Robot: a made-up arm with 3 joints. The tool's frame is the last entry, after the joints.
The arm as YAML. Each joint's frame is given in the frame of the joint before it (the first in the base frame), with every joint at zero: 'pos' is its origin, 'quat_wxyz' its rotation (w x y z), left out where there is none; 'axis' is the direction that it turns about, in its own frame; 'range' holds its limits. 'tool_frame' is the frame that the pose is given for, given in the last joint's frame.
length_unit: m
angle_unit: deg
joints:
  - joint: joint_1
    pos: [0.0, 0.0, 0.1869]
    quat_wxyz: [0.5, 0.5, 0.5, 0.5]
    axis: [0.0, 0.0, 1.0]
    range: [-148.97, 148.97]
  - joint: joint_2
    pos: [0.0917, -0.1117, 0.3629]
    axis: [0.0, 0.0, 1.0]
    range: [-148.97, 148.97]
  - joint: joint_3
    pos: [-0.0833, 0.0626, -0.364]
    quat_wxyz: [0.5, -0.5, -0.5, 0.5]
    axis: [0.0, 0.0, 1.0]
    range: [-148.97, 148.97]
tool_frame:
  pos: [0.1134, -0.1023, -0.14]
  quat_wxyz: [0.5, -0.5, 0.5, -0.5]
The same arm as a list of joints. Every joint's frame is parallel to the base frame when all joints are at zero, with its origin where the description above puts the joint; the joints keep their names.
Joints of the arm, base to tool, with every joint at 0 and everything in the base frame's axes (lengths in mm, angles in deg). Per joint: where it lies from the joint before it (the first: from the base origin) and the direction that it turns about. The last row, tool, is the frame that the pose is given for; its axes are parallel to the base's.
joint_1: axis +x origin 0 0 186.9
joint_2: axis +x origin 362.9 91.7 -111.7
joint_3: axis -y origin -364 -83.3 62.6
tool: origin 102.3 140 113.4
Joint limits (deg, base to tool): -148.97..148.97 -148.97..148.97 -148.97..148.97

